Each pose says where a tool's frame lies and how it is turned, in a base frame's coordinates. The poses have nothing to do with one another.
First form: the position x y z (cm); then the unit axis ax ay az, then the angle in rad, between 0 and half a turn.
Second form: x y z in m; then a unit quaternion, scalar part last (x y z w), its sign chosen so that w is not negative. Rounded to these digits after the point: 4 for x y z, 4 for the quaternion.
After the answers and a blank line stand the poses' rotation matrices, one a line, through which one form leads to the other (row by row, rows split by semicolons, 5 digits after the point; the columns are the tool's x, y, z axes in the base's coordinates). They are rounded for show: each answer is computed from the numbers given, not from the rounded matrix.
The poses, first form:
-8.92 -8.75 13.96 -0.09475 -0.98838 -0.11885 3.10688
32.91 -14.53 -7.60 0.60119 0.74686 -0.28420 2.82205
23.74 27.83 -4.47 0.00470 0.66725 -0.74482 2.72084
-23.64 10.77 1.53 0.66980 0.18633 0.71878 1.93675
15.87 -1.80 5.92 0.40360 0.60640 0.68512 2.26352
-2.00 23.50 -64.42 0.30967 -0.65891 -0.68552 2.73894
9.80 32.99 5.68 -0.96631 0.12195 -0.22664 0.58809
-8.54 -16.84 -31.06 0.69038 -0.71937 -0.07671 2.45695
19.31 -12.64 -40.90 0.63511 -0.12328 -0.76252 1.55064
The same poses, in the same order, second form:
-0.0892 -0.0875 0.1396 -0.0947 -0.9882 -0.1188 0.0174
0.3291 -0.1453 -0.0760 0.5935 0.7373 -0.2806 0.1591
0.2374 0.2783 -0.0447 0.0046 0.6525 -0.7284 0.2088
-0.2364 0.1077 0.0153 0.5519 0.1535 0.5923 0.5666
0.1587 -0.0180 0.0592 0.3653 0.5489 0.6201 0.4251
-0.0200 0.2350 -0.6442 0.3034 -0.6456 -0.6717 0.2000
0.0980 0.3299 0.0568 -0.2801 0.0353 -0.0657 0.9571
-0.0854 -0.1684 -0.3106 0.6503 -0.6776 -0.0723 0.3357
0.1931 -0.1264 -0.4090 0.4445 -0.0863 -0.5337 0.7142

-0.98145 0.19137 -0.01179; 0.18312 0.95381 0.23816; 0.05682 0.23158 -0.97116
-0.24482 0.96456 -0.09845; 0.78601 0.13799 -0.60262; -0.56768 -0.22492 -0.79193
-0.91274 0.31022 0.26584; -0.29822 -0.06117 -0.95253; -0.27923 -0.94870 0.14835
0.25133 -0.50172 0.82771; 0.84065 -0.31070 -0.44359; 0.47973 0.80731 0.34368
-0.37171 -0.12616 0.91973; 0.92825 -0.03608 0.37021; -0.01352 0.99135 0.13052
-0.73590 -0.12314 -0.66580; -0.66040 -0.08642 0.74592; -0.14939 0.98862 -0.01773
0.98887 0.10594 0.10445; -0.14553 0.83450 0.53144; -0.03086 -0.54073 0.84063
0.07119 -0.83284 -0.54891; -0.92987 0.14372 -0.33866; 0.36094 0.53452 -0.76420
0.41539 0.68565 -0.59778; -0.83908 0.03505 -0.54287; -0.35127 0.72709 0.58987

